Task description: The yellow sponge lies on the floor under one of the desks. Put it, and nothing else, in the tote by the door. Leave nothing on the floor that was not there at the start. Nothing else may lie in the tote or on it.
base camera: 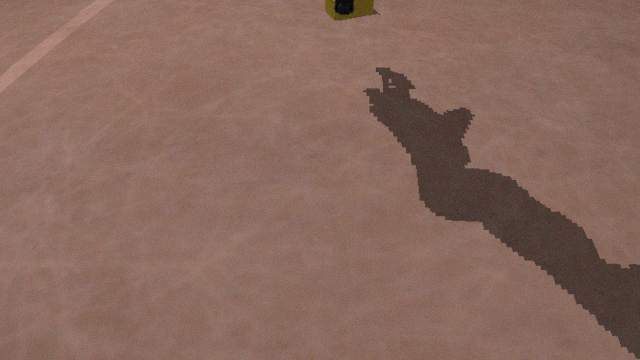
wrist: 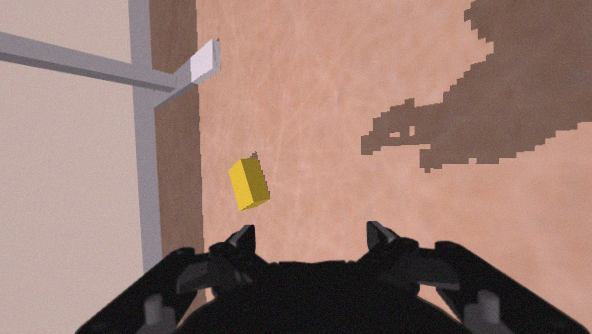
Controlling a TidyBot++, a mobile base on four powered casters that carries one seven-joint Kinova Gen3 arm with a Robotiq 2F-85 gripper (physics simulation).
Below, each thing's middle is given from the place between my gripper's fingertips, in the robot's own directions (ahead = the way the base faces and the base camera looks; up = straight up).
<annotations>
My gripper is now 30 cm short of the yellow sponge [wrist: 250, 189], 14 cm above it and 2 cm to the left of it.
</annotations>
